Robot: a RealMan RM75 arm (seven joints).
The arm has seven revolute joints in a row. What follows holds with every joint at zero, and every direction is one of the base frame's.
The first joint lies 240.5 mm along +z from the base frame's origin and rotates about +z.
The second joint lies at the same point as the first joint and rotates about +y.
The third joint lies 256 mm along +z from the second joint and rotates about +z.
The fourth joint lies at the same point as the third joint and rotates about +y.
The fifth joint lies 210 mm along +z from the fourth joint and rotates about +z.
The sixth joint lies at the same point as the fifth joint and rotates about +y.
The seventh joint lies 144 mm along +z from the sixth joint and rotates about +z.
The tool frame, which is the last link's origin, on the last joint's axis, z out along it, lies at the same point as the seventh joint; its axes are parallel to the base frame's.
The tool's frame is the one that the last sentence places.
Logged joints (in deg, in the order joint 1, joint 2, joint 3, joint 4, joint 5, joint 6, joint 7), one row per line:
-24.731, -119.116, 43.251, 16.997, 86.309, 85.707, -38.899
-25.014, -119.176, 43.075, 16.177, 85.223, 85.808, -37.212
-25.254, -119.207, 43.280, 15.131, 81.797, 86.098, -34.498
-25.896, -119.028, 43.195, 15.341, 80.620, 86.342, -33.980
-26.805, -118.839, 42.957, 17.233, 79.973, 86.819, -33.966
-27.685, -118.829, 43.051, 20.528, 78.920, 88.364, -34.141
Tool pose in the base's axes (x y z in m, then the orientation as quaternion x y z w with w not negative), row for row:
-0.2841, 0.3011, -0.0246, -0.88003, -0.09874, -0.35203, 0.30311
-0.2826, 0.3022, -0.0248, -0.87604, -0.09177, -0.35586, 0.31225
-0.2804, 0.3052, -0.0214, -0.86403, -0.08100, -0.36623, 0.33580
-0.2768, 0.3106, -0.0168, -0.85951, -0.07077, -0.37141, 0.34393
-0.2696, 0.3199, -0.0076, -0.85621, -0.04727, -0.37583, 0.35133
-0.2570, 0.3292, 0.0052, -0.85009, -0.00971, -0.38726, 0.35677
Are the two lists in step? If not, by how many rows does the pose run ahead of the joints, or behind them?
They are in step.
